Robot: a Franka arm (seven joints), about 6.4 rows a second.
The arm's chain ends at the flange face. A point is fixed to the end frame.
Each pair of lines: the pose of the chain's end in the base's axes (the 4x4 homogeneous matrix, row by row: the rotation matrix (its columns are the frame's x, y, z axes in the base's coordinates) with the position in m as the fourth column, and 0 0 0 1 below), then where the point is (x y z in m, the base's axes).
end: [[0.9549, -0.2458, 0.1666, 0.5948], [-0.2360, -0.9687, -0.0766, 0.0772], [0.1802, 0.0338, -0.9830, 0.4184], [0, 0, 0, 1]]
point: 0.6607 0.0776 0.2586
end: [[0.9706, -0.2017, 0.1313, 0.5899], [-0.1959, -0.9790, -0.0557, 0.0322], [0.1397, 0.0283, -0.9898, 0.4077], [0, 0, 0, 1]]
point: 0.6494 0.0377 0.2455
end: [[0.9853, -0.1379, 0.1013, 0.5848], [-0.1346, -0.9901, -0.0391, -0.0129], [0.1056, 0.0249, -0.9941, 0.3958], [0, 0, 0, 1]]
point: 0.6384 -0.0023 0.2318
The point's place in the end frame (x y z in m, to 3 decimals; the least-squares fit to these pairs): 0.034 -0.022 0.168
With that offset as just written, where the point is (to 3 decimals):
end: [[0.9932, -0.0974, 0.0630, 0.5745], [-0.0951, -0.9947, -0.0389, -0.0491], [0.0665, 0.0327, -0.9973, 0.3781], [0, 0, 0, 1]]
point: 0.621 -0.037 0.212
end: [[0.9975, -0.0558, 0.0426, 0.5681], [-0.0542, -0.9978, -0.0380, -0.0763], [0.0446, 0.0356, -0.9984, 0.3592], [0, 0, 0, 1]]
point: 0.610 -0.063 0.192
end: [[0.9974, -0.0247, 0.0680, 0.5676], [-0.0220, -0.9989, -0.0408, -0.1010], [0.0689, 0.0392, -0.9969, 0.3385], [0, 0, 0, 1]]
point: 0.613 -0.087 0.173
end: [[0.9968, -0.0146, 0.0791, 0.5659], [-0.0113, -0.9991, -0.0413, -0.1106], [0.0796, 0.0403, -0.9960, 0.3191], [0, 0, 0, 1]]
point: 0.613 -0.096 0.154
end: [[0.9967, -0.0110, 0.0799, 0.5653], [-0.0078, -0.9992, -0.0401, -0.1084], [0.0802, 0.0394, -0.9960, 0.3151], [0, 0, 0, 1]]
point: 0.613 -0.093 0.150
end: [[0.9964, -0.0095, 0.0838, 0.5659], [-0.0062, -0.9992, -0.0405, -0.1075], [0.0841, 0.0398, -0.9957, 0.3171], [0, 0, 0, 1]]
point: 0.614 -0.093 0.152
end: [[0.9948, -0.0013, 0.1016, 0.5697], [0.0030, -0.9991, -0.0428, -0.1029], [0.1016, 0.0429, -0.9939, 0.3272], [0, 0, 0, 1]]
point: 0.621 -0.088 0.163
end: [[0.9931, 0.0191, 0.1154, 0.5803], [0.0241, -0.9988, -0.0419, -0.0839], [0.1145, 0.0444, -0.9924, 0.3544], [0, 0, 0, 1]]
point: 0.633 -0.068 0.191
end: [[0.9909, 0.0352, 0.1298, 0.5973], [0.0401, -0.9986, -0.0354, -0.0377], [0.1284, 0.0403, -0.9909, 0.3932], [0, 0, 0, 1]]
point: 0.652 -0.020 0.230
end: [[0.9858, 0.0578, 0.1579, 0.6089], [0.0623, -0.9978, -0.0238, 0.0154], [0.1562, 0.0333, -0.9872, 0.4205], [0, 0, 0, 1]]
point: 0.668 0.035 0.259
